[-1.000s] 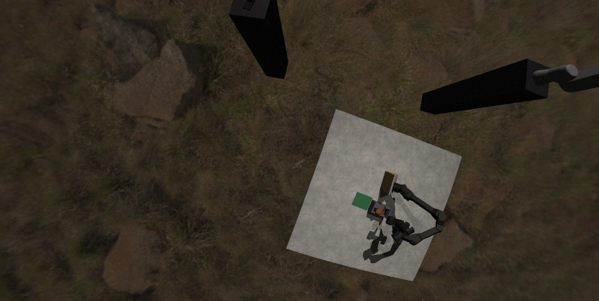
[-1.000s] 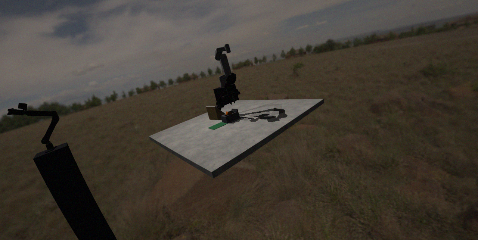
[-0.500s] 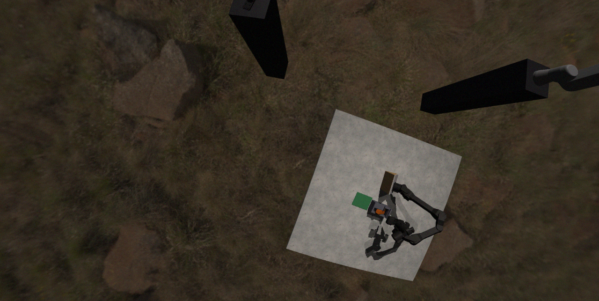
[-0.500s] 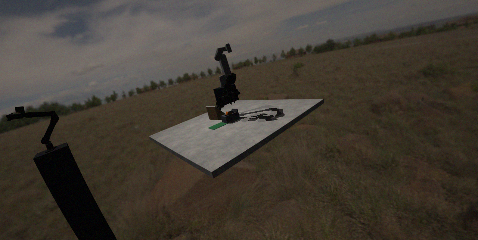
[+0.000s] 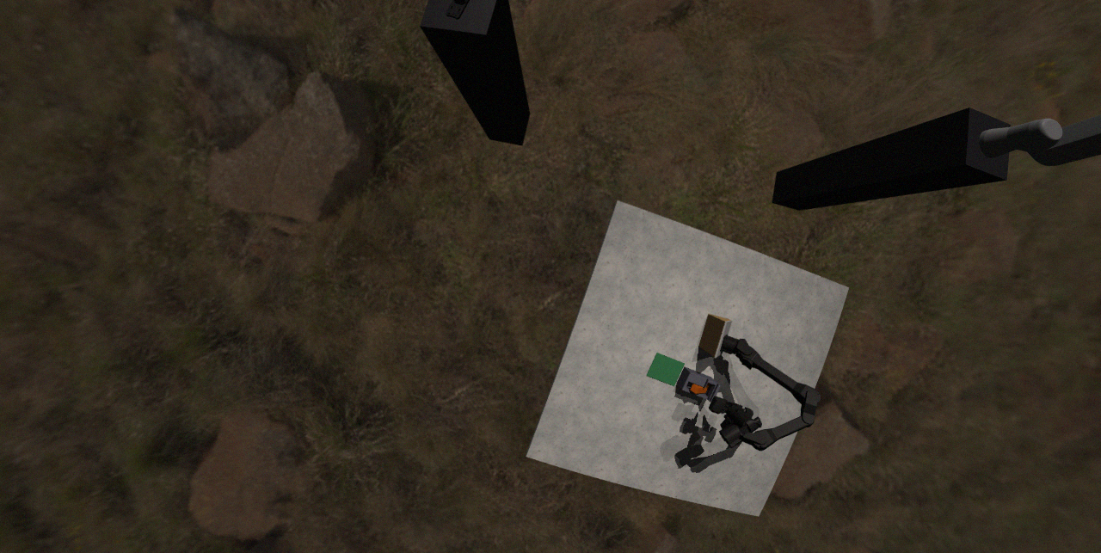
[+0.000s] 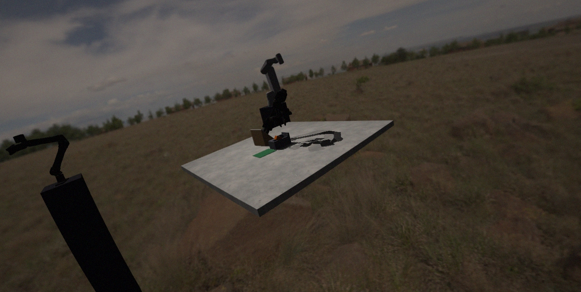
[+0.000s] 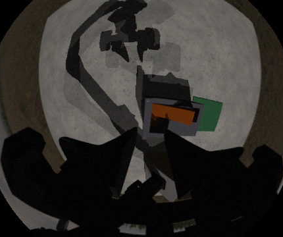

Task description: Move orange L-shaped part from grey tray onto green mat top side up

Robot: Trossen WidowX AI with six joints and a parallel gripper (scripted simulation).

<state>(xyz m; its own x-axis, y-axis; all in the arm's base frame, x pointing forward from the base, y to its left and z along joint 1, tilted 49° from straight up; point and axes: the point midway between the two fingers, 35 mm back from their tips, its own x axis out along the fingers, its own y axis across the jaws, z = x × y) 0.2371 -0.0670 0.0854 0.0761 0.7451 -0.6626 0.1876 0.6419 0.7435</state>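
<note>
My gripper tip is now 10 cm above the orange L-shaped part, 4 cm to the left of it and 2 cm past it. Round my gripper tip: green mat 21 cm to the right, 16 cm below, 5 cm behind.
</note>
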